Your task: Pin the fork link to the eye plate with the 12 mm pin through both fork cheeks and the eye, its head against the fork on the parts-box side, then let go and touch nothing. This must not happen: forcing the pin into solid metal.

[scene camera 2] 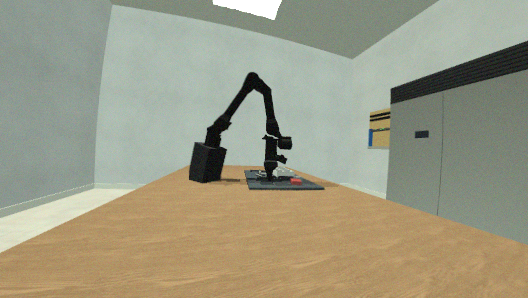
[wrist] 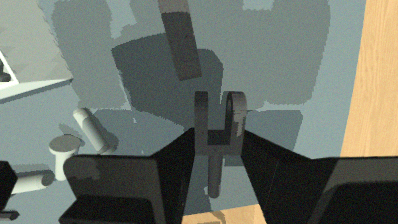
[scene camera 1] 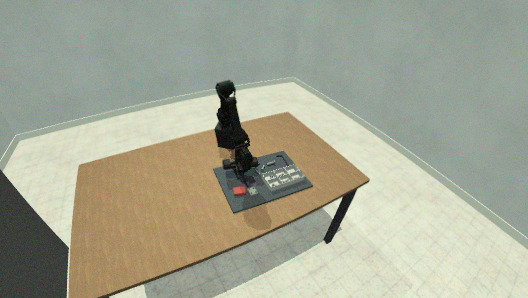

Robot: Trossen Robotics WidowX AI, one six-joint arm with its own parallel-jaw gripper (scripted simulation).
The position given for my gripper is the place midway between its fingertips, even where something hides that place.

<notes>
In view: my gripper [wrist: 216,132] and a mat [scene camera 1: 227,179].
The mat is seen too in scene camera 2 [scene camera 2: 254,184] and in the wrist view [wrist: 298,72].
</notes>
